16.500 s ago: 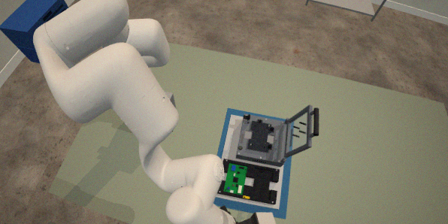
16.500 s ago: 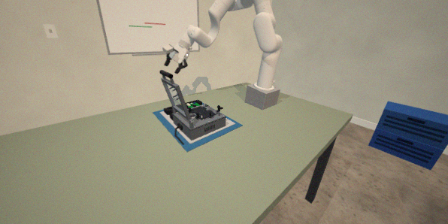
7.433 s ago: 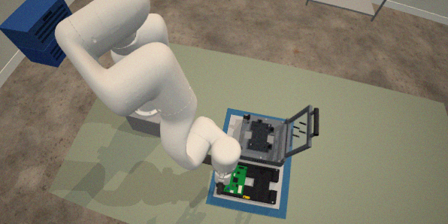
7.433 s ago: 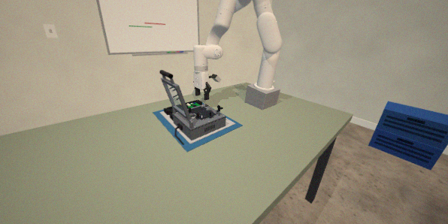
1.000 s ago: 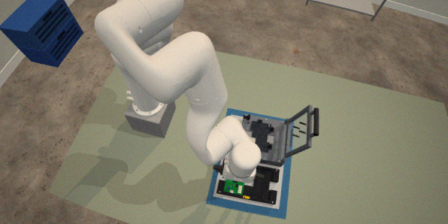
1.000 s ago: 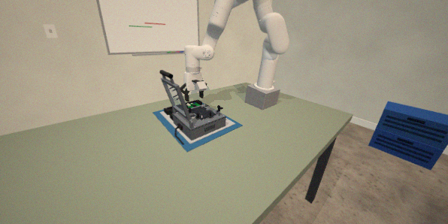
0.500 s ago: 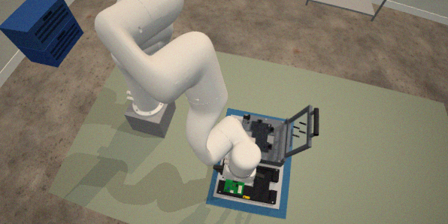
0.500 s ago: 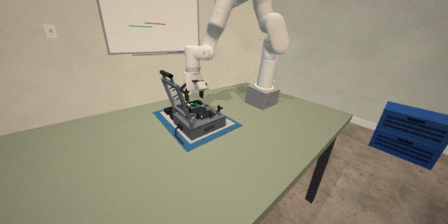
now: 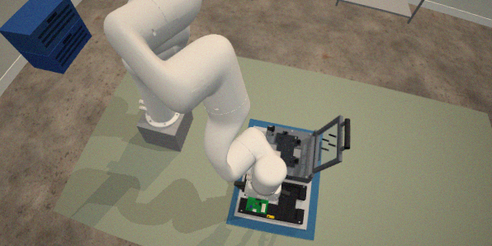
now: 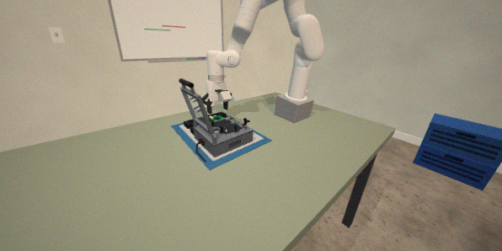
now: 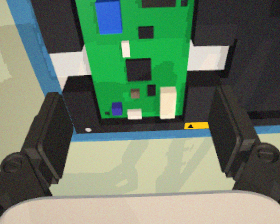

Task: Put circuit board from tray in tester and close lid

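Right now my hand is 50 mm above the green circuit board. Round my hand: tester lid: 180 mm ahead, 170 mm to the left, 110 mm above; latch hook: 230 mm to the left, 10 mm above.
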